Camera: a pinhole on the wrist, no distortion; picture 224 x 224 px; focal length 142.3 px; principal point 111.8 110.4 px. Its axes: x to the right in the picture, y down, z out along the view. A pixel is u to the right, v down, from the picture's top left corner.
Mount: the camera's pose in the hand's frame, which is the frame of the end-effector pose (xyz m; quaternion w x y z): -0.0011 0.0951 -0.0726 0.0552 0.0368 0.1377 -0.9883
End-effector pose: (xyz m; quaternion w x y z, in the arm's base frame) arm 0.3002 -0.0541 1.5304 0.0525 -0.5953 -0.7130 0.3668
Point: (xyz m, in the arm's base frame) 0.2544 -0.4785 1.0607
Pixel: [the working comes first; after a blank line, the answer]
In the camera's frame: 0.1220 -0.3200 0.5807

142 32
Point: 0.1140 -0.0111 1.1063
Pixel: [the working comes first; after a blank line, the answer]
In the camera's frame: -0.2841 -0.0960 0.4221

16 78
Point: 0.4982 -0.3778 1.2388
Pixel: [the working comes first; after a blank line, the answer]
In the camera's frame: 0.1833 -0.3361 0.2689

outside the picture
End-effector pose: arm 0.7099 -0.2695 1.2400 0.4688 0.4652 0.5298 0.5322
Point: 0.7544 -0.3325 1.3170
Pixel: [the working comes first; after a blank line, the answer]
In the camera's frame: 0.0588 -0.0197 0.1137

185 86
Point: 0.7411 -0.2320 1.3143
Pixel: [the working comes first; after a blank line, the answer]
In the camera's frame: -0.0414 -0.0050 0.1082

57 104
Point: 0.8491 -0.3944 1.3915
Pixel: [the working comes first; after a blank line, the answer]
In the camera's frame: 0.1169 -0.1222 0.1804

204 14
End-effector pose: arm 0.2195 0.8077 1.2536 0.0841 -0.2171 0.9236 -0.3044
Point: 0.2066 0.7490 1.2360
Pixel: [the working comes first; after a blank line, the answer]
In the camera's frame: -0.0371 0.0911 0.1407

74 203
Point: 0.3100 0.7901 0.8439
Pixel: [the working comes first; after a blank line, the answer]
In the camera's frame: 0.0128 -0.2255 0.3925

116 29
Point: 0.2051 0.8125 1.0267
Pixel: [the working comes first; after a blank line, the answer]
In the camera's frame: -0.0435 -0.1115 0.2229

84 39
